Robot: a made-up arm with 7 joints. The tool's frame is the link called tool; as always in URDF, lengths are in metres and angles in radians.
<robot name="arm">
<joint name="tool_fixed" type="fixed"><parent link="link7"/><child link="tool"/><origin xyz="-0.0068 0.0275 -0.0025" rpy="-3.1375 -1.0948 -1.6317"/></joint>
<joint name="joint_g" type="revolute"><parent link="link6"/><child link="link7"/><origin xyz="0.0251 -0.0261 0.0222" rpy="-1.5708 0.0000 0.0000"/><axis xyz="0 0 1"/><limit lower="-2.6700" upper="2.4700"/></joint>
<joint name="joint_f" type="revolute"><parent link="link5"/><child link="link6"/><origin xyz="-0.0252 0.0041 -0.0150" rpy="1.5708 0.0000 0.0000"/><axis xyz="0 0 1"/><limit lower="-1.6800" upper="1.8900"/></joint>
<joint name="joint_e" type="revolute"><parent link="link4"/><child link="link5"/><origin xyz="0.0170 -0.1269 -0.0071" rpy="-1.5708 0.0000 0.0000"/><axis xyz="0 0 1"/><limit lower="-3.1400" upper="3.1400"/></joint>
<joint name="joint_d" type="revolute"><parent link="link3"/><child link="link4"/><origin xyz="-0.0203 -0.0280 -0.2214" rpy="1.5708 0.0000 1.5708"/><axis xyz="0 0 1"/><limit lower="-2.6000" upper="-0.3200"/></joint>
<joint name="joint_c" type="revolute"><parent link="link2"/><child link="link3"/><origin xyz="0.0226 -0.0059 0.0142" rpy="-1.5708 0.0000 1.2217"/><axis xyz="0 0 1"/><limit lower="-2.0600" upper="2.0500"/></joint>
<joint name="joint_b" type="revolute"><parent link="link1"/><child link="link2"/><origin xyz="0.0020 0.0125 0.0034" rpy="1.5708 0.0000 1.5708"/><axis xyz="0 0 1"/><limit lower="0.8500" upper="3.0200"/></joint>
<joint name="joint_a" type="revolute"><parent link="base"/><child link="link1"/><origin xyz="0.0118 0.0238 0.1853" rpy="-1.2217 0.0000 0.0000"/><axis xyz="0 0 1"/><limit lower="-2.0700" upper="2.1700"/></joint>
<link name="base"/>
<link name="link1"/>
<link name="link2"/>
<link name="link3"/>
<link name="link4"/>
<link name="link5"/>
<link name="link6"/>
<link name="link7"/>
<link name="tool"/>
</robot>
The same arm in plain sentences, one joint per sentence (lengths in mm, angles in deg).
The arm has seven revolute joints in a row. What follows holds with every joint at zero, and every direction is one of the base frame's.
Joint 1 is mounted 11.8 mm along +x and 23.8 mm along +y and 185.3 mm along +z from the base frame's origin and turns about the direction (0, 0.9397, 0.342), from -118.6 to 124.33 deg.
Joint 2 is mounted 2 mm along +x and 7.5 mm along +y and 10.6 mm along -z from joint 1 and turns about +x, from 48.7 to 173.03 deg.
Joint 3 is mounted 14.2 mm along +x and 2.2 mm along +y and 23.3 mm along -z from joint 2 and turns about +z, from -118.03 to 117.46 deg.
Joint 4 is mounted 28 mm along +x and 20.3 mm along -y and 221.4 mm along -z from joint 3 and turns about +y, from -148.97 to -18.33 deg.
Joint 5 is mounted 17 mm along -x and 7.1 mm along -y and 126.9 mm along -z from joint 4 and turns about +z, from -179.91 to 179.91 deg.
Joint 6 is mounted 25.2 mm along +x and 4.1 mm along -y and 15 mm along -z from joint 5 and turns about +y, from -96.26 to 108.29 deg.
Joint 7 is mounted 25.1 mm along -x and 22.2 mm along +y and 26.1 mm along -z from joint 6 and turns about +z, from -152.98 to 141.52 deg.
The tool frame, which is the frame that the pose is given for, is mounted 6.8 mm along +x and 27.5 mm along -y and 2.5 mm along -z from joint 7; its axes are the base frame's turned by roll -179.77, pitch -62.73 and yaw 86.51 deg (as in URDF: about the fixed x, then y, then z).

